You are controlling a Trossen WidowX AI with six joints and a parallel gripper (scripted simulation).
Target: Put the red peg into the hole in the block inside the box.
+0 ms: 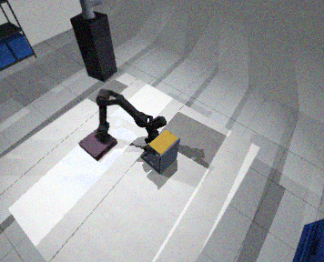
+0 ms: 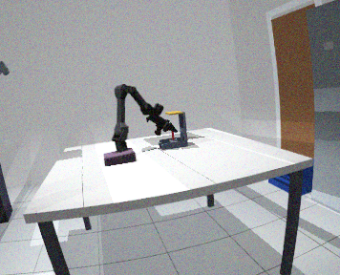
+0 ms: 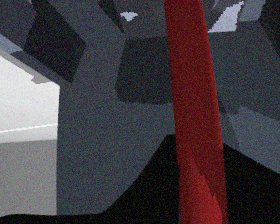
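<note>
My gripper tip is now 4 cm short of the back wall, 3 cm below it and 2 cm to the left of it. From my gripper tip the other things lie so: red peg: 3 cm behind, 1 cm to the left, 1 cm below; then yellow roof: 13 cm above, 1 cm behind.
</note>
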